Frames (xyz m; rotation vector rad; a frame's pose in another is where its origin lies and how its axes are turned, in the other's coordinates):
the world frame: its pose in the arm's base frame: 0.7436 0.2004 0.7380 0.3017 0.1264 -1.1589
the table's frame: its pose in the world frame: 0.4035 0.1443 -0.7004 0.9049 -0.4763 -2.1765
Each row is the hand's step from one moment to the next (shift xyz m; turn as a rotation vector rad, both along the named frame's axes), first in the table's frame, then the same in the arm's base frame.
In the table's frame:
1: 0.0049 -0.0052 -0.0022 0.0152 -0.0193 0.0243
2: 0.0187 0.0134 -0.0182 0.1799 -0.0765 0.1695
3: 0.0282 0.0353 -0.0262 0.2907 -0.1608 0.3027
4: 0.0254 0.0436 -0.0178 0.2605 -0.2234 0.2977
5: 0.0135 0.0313 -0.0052 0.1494 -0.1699 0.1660
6: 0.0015 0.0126 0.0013 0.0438 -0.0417 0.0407
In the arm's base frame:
1: -0.0012 0.0048 -0.0056 -0.0107 0.0319 0.0080
2: -0.0170 -0.0139 -0.0195 -0.1638 0.1960 0.0414
3: -0.0328 -0.0329 -0.0238 -0.2556 0.3609 0.0801
4: -0.0365 -0.0369 -0.0129 -0.2001 0.4018 0.0700
5: -0.0243 -0.0245 -0.0008 -0.0944 0.2632 0.0235
6: -0.0074 -0.0095 0.0043 -0.0292 0.0667 0.0026

